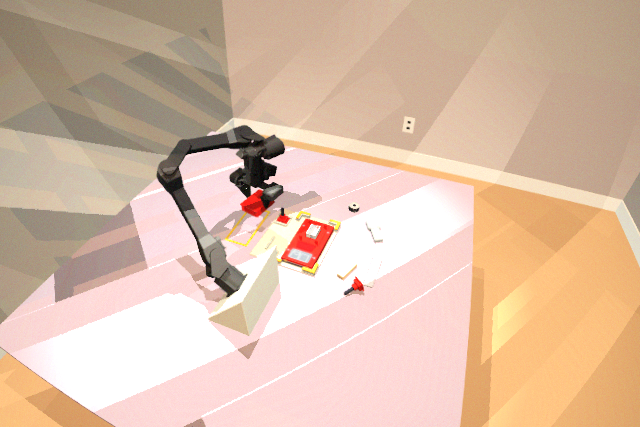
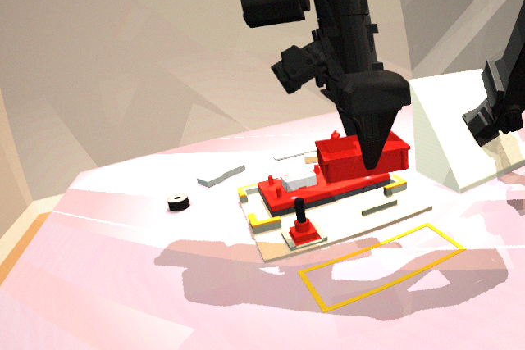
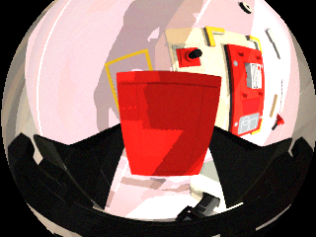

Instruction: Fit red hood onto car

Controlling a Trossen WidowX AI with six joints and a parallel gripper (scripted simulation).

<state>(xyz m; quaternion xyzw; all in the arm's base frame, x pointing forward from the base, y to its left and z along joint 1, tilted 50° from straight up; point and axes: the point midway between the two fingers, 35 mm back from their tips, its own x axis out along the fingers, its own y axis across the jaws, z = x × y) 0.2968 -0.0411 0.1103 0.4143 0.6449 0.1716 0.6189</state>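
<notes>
My gripper tip is 180 mm to the left of the engine block, 90 mm above it and 10 mm short of it. The rest, counted from my gripper tip: red hood 10 mm above; then black wheel 300 mm to the right, 200 mm ahead, 110 mm below; then wooden strip 330 mm to the right, 110 mm below, 110 mm behind.
</notes>
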